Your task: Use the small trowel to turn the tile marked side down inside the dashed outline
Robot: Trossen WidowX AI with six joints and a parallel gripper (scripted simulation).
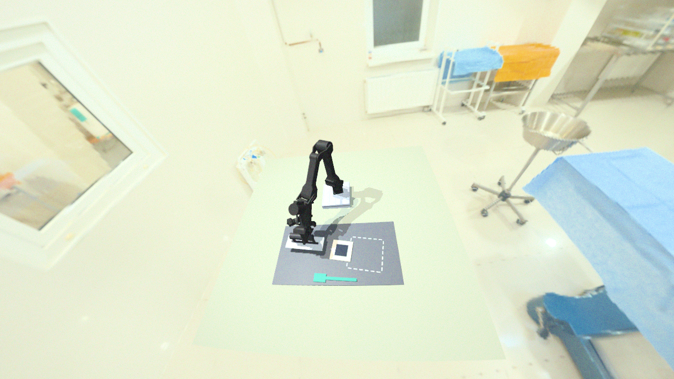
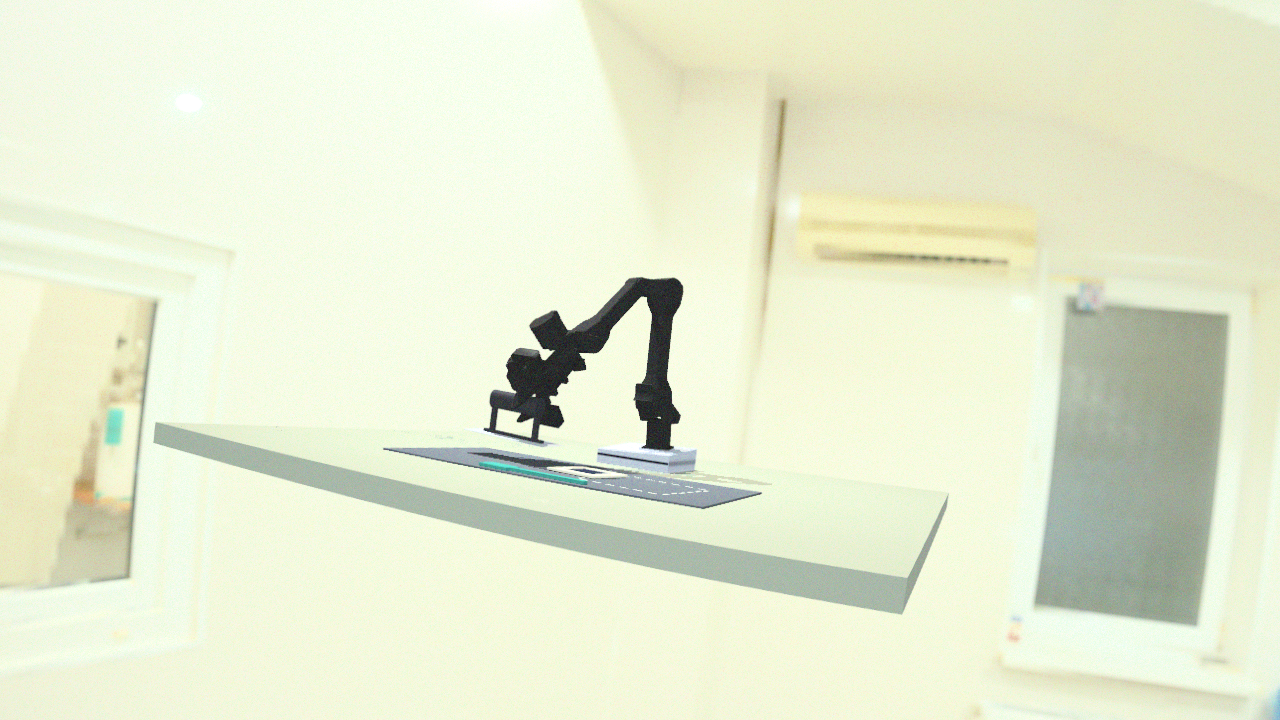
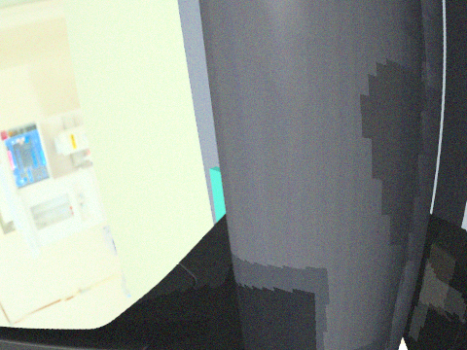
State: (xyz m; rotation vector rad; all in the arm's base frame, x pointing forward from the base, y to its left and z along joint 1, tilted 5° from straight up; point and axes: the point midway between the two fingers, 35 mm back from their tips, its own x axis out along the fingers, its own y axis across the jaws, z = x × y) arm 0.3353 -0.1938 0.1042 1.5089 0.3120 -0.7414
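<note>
The grey mat lies 3 cm ahead of my gripper tip, 14 cm to the left of it and 11 cm below it. The rest, counted from my gripper tip: white tile (3 cm ahead, 17 cm to the left, 9 cm below); then trowel (2 cm behind, 1 cm to the left, 1 cm below); then teal flat tool (16 cm ahead, 10 cm to the left, 9 cm below).
</note>
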